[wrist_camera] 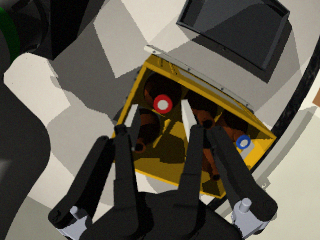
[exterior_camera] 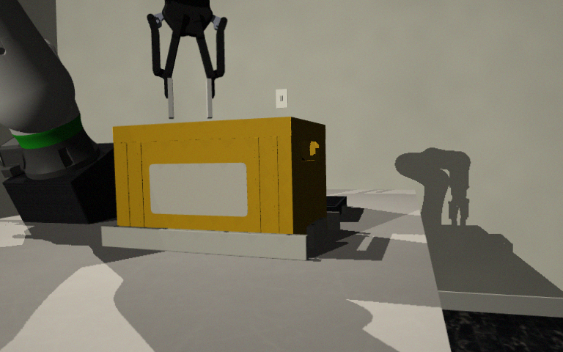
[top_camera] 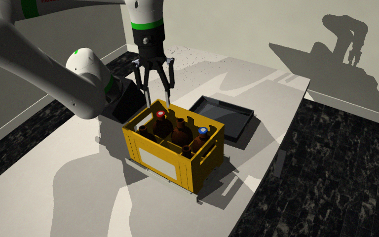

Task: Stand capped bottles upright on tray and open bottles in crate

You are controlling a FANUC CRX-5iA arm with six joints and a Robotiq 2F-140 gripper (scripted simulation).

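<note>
Right now the yellow crate is 80 mm ahead of my hand, 60 mm to the right of it and 140 mm below it. The rest, counted from my hand: dark tray 130 mm ahead, 220 mm to the left, 210 mm below.
</note>
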